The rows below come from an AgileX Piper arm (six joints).
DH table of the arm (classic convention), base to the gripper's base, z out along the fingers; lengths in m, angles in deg. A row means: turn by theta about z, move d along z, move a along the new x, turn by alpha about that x. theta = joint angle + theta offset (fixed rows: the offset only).
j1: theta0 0; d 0.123; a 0; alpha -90
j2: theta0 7.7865; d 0; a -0.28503; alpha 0
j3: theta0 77.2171; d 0; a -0.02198; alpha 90
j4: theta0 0; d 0.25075; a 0; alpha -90
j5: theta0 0; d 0; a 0; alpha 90
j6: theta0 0; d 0.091; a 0; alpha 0
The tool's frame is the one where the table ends.
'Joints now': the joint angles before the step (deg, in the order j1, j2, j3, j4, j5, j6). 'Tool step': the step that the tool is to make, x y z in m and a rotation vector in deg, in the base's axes. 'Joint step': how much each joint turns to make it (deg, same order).
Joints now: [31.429, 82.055, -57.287, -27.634, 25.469, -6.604]
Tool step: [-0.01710, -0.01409, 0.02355, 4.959, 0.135, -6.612]
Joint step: [0.000, -5.489, 0.000, 0.216, 5.014, 6.604]
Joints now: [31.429, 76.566, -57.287, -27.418, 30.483, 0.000]
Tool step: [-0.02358, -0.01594, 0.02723, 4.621, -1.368, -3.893]
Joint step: [-0.001, -6.842, 0.055, 1.663, 4.305, 2.665]
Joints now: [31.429, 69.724, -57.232, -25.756, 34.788, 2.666]
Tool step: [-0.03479, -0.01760, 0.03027, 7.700, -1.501, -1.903]
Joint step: [0.000, -8.804, 0.001, 5.746, 3.839, 0.171]
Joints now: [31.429, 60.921, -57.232, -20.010, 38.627, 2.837]
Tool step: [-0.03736, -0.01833, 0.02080, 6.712, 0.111, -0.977]
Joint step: [-0.001, -8.349, 0.000, 5.671, 5.164, -0.001]
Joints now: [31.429, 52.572, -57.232, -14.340, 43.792, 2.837]
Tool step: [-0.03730, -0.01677, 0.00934, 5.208, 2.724, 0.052]
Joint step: [-0.003, -7.426, 0.118, 5.820, 7.028, -0.133]
